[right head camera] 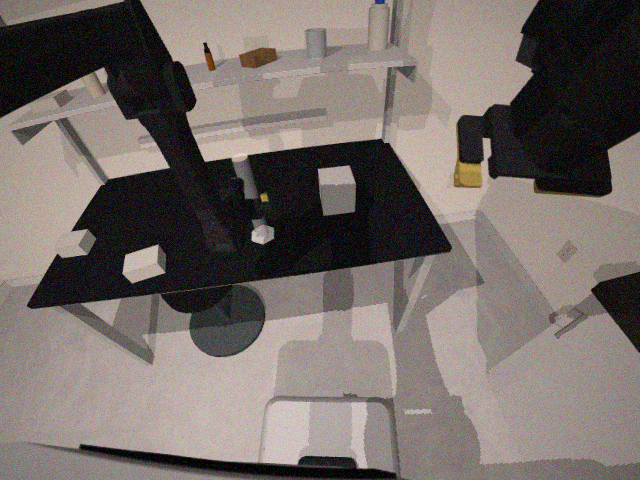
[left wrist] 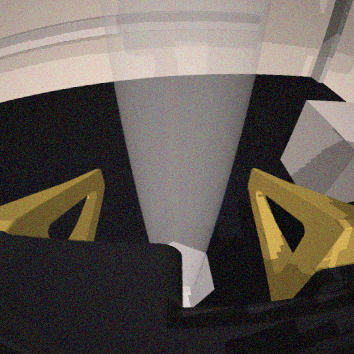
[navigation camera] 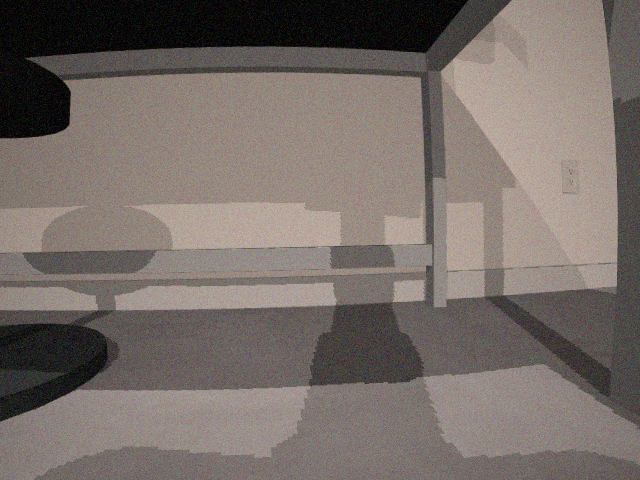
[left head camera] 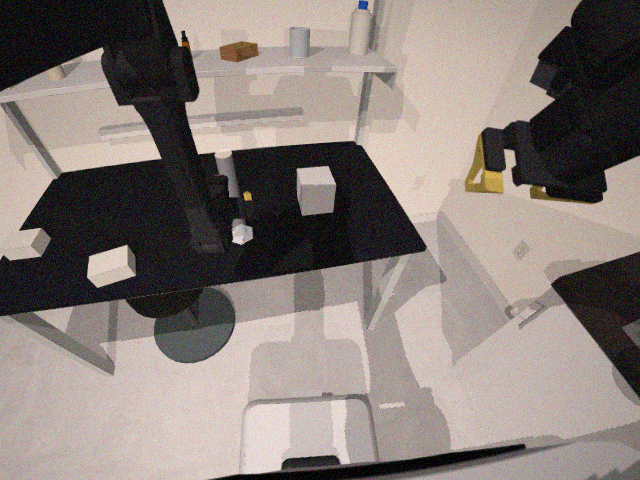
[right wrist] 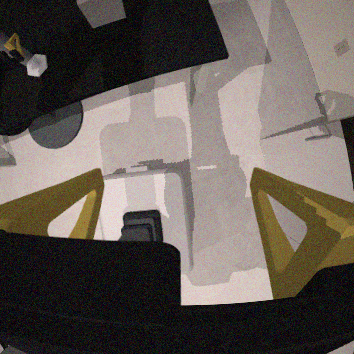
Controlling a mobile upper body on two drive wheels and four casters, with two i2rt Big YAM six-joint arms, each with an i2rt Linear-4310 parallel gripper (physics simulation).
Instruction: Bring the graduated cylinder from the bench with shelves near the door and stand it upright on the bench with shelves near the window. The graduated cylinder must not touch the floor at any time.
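Frame: origin at the left arm's base, x left, y back, z up, level; metres.
Seen in the pictures: left gripper, fingertip midpoint: (right head camera: pixel 252 195) (left wrist: pixel 175 176) (left head camera: pixel 232 193) (right wrist: pixel 3 39); right gripper, fingertip midpoint: (right head camera: pixel 495 184) (left head camera: pixel 499 190) (right wrist: pixel 176 175).
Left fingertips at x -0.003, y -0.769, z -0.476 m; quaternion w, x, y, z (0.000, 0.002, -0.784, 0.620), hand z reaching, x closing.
Pixels of each thing's top centre, then the offset from my left fingertips to it. "pt": a spot on its surface instead. Level surfaces: height alone.
- graduated cylinder at its top centre: (left head camera: pixel 223 153) (right head camera: pixel 239 157) dx -0.002, dy +0.016, dz +0.149 m
- black bench top at its surface level: dz -0.172 m
- white block at its top centre: (right head camera: pixel 336 176) (left head camera: pixel 315 176) dx -0.269, dy -0.144, dz -0.042 m
- brown box at a spot on its surface: (left head camera: pixel 238 51) pt dx -0.010, dy -0.359, dz +0.317 m
- beaker at a spot on its surface: (left head camera: pixel 299 42) pt dx -0.212, dy -0.406, dz +0.337 m
- blue-capped bottle at a spot on its surface: (left head camera: pixel 359 31) pt dx -0.434, dy -0.497, dz +0.367 m
The graduated cylinder (left head camera: pixel 225 173) (right head camera: pixel 246 178) (left wrist: pixel 185 150) is a clear, greyish tube with a pale faceted base (left head camera: pixel 241 233) (right head camera: pixel 262 234) (right wrist: pixel 37 65). It stands upright on the black bench top (left head camera: pixel 372 222) (right head camera: pixel 398 217). My left gripper (left head camera: pixel 237 200) (right head camera: pixel 254 200) (left wrist: pixel 175 176) is open, low over the bench; in the left wrist view the tube shows between its yellow fingers, with gaps on both sides. The left arm hides part of the cylinder in the head views. My right gripper (left head camera: pixel 516 189) (right head camera: pixel 509 184) (right wrist: pixel 176 175) is open and empty, right of the bench.
A white block (left head camera: pixel 316 190) (right head camera: pixel 337 190) (left wrist: pixel 325 155) stands right of the cylinder. Two white boxes (left head camera: pixel 111 266) (left head camera: pixel 26 244) lie at left. The shelf above holds a brown box (left head camera: pixel 238 51), a beaker (left head camera: pixel 299 42) and a blue-capped bottle (left head camera: pixel 359 31). A stool (left head camera: pixel 195 325) stands below.
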